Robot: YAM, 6 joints.
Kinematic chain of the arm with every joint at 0, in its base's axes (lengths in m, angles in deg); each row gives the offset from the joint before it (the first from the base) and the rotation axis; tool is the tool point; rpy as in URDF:
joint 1: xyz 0 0 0.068 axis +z
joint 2: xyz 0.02 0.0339 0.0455 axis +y
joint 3: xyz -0.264 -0.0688 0 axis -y
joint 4: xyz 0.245 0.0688 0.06 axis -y
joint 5: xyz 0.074 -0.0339 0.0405 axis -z
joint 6: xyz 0.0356 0 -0.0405 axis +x
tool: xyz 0 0 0 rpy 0 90 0
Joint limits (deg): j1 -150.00..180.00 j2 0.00..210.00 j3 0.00..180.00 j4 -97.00..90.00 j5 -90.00..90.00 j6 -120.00..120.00
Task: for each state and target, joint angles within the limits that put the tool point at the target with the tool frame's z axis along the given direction. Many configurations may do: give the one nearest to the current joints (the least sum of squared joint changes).
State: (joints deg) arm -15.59 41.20 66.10 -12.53 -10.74 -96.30
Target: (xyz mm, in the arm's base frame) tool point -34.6 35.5 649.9 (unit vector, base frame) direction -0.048 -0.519 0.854
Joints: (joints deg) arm -58.64 47.64 109.62 1.93 18.12 -96.30
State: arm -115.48 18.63 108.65 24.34 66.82 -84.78
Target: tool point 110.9 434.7 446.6 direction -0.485 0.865 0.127
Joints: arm -107.61 21.30 127.25 63.43 46.39 -84.78
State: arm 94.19 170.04 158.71 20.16 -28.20 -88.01
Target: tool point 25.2 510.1 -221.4 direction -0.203 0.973 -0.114
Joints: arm 86.10 206.20 137.87 61.54 -15.58 -88.01
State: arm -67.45 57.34 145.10 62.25 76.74 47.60
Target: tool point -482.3 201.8 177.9 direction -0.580 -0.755 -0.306
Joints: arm -26.35 17.50 170.14 86.25 69.06 47.60
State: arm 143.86 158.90 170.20 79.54 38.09 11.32
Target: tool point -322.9 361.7 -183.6 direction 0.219 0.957 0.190
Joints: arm 135.27 207.08 137.30 89.92 56.51 11.32
